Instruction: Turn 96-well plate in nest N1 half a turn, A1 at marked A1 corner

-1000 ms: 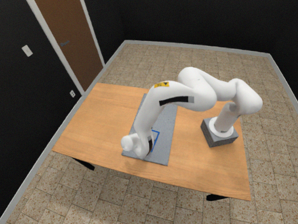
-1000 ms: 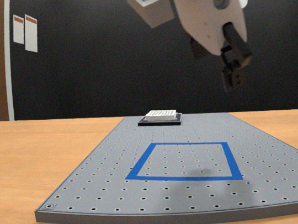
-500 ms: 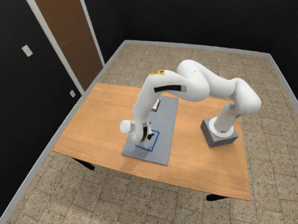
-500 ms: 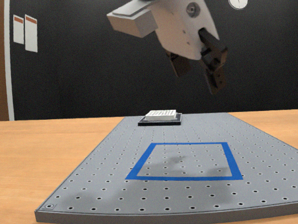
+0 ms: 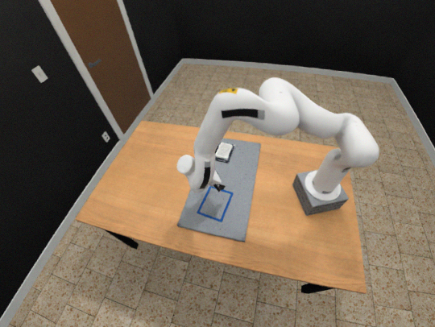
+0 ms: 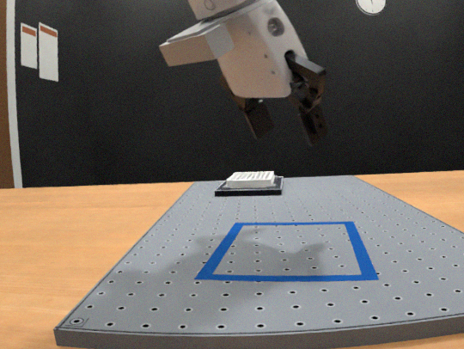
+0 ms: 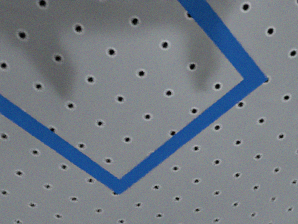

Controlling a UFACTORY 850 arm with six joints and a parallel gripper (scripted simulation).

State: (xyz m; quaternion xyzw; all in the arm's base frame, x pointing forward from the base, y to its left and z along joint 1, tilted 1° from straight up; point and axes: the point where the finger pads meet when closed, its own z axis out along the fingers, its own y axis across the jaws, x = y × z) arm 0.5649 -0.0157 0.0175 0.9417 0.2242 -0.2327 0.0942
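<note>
Right now my hand is 310 mm to the left of the white 96-well plate, 100 mm above it and 10 mm past it. Round my hand: plate nest N1: 310 mm to the right, 110 mm below, 10 mm behind.
</note>
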